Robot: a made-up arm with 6 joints.
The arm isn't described. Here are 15 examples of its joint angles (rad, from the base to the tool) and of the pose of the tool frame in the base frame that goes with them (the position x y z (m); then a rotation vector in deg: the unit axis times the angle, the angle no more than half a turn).
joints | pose
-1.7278 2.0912 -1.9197 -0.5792 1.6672 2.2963 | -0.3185 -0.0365 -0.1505 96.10 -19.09 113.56
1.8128 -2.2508 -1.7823 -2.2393 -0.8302 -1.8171 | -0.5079 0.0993 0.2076 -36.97 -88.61 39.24
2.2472 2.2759 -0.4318 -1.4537 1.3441 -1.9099 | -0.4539 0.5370 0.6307 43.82 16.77 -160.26
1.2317 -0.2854 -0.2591 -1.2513 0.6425 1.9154 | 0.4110 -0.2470 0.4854 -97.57 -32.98 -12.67
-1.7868 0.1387 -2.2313 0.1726 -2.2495 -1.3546 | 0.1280 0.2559 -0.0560 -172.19 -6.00 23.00
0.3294 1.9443 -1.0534 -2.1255 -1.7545 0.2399 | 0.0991 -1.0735 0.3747 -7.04 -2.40 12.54
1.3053 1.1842 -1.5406 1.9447 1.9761 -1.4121 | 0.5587 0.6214 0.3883 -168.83 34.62 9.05
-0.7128 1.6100 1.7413 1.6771 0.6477 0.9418 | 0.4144 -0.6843 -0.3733 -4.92 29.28 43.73
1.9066 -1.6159 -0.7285 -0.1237 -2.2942 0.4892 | 0.6265 0.0724 -0.0999 90.55 -110.79 -15.49
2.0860 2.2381 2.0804 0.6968 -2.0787 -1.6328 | -0.2932 0.5348 0.6130 -107.27 -35.61 130.82
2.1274 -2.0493 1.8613 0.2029 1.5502 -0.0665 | 0.3472 -0.3934 -0.0985 -72.06 140.57 54.75
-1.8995 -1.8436 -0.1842 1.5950 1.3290 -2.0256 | -0.3399 -0.4610 0.5186 1.55 129.56 -122.23
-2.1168 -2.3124 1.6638 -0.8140 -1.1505 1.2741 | 0.4531 0.0711 0.2662 -79.71 -26.58 100.45
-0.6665 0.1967 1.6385 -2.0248 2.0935 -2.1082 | -0.1143 -0.0598 -0.0187 56.86 -95.44 -87.16
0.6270 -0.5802 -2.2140 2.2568 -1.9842 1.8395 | -0.3166 0.2340 0.3890 -58.42 55.71 -61.20
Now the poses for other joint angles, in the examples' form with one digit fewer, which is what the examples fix.
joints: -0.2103 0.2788 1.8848 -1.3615 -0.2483 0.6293
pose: -0.535 -0.168 0.424 64.2 110.7 -30.7
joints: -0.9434 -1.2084 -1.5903 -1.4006 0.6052 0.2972
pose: 0.461 0.156 1.083 -138.2 74.2 -37.1
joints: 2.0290 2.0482 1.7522 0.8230 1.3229 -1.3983
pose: -0.204 -0.159 0.696 -12.0 -69.3 -4.0
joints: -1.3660 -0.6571 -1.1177 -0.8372 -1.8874 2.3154
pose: 0.539 -0.301 0.494 -51.6 -97.6 19.8
